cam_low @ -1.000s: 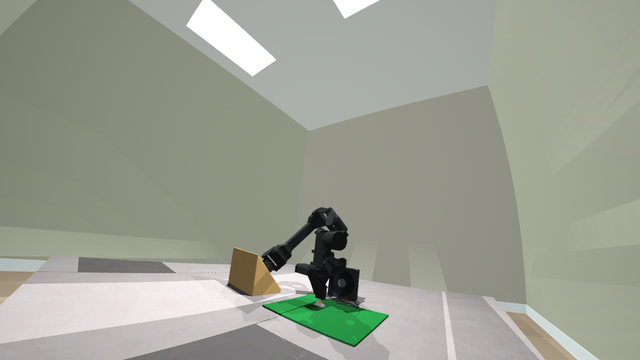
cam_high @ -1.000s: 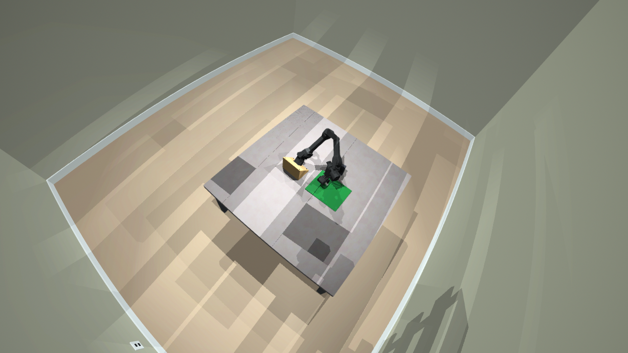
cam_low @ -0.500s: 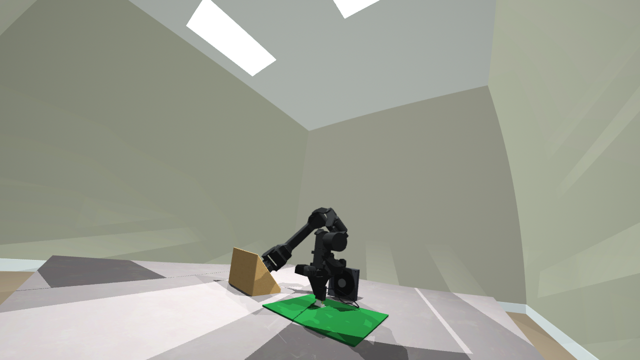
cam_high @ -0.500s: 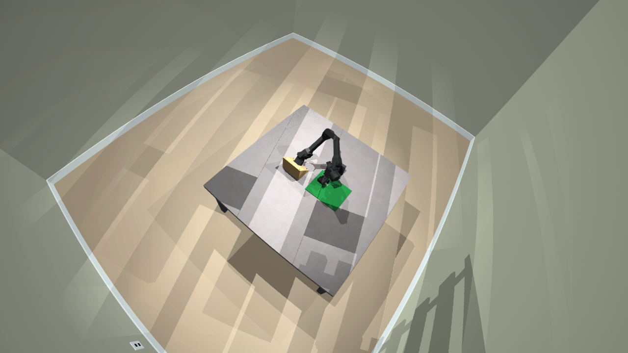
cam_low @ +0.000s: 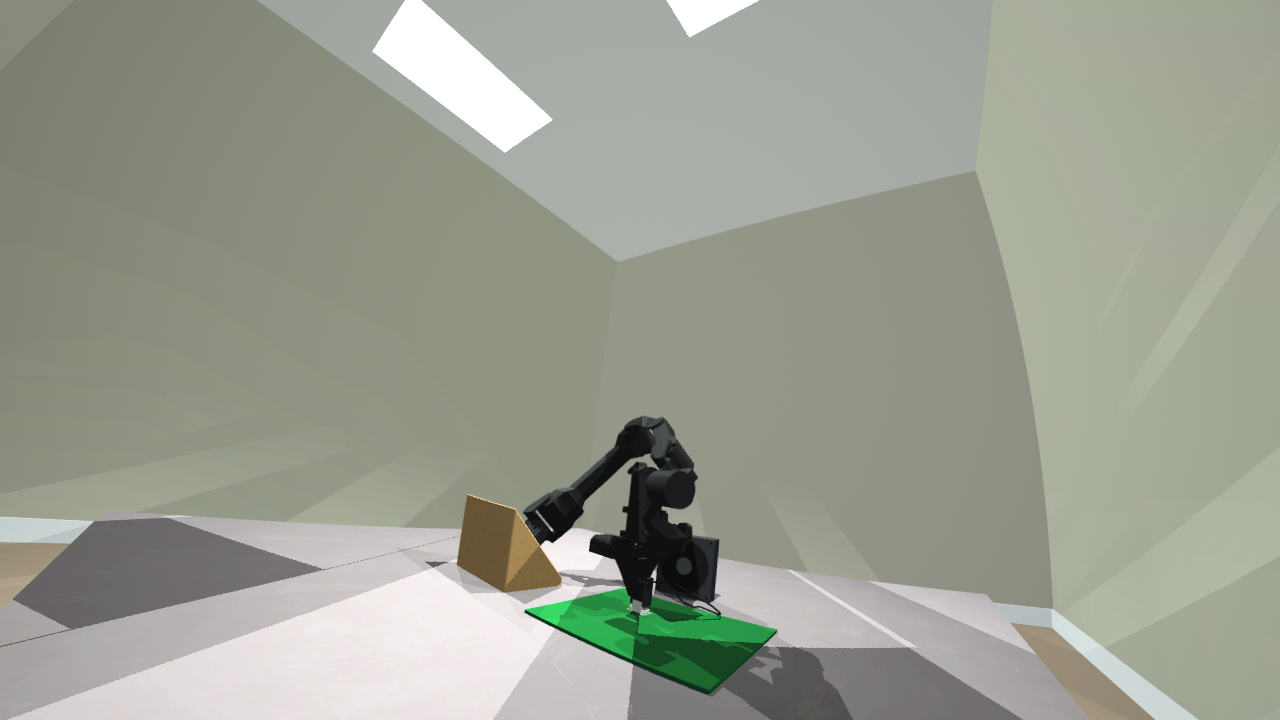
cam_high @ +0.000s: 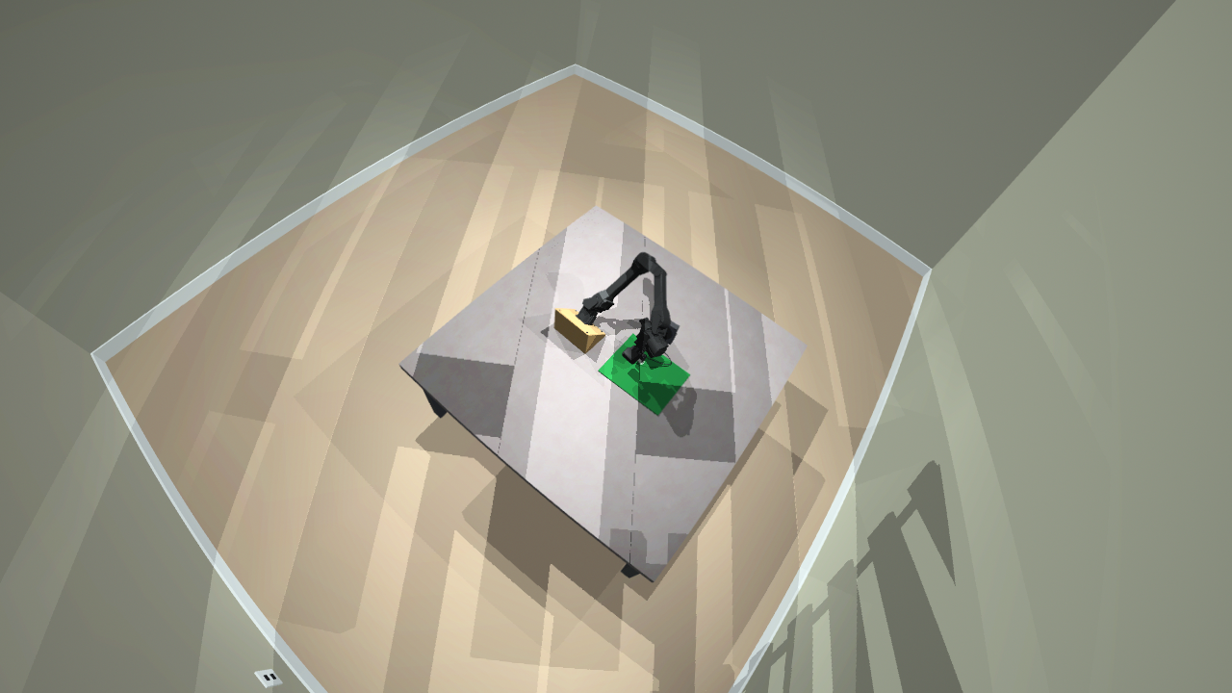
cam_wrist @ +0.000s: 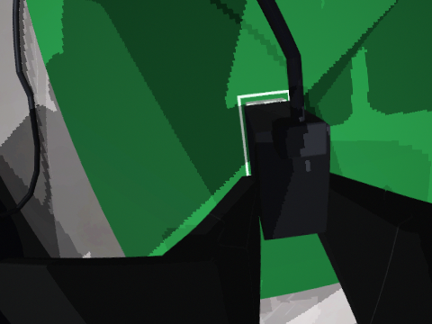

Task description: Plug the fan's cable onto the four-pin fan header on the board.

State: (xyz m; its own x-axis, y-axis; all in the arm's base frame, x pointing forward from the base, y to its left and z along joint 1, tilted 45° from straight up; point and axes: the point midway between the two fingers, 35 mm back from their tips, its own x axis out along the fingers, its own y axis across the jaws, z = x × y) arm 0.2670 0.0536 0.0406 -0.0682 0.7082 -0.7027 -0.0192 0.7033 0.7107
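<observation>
Now: gripper tip 70 mm short of the green board, 30 mm to the left of it and 40 mm above it. From my gripper tip the other things lie so: black fan plug (10 mm ahead, 10 mm above); then black fan (10 mm behind, 150 mm to the left, 30 mm above).
</observation>
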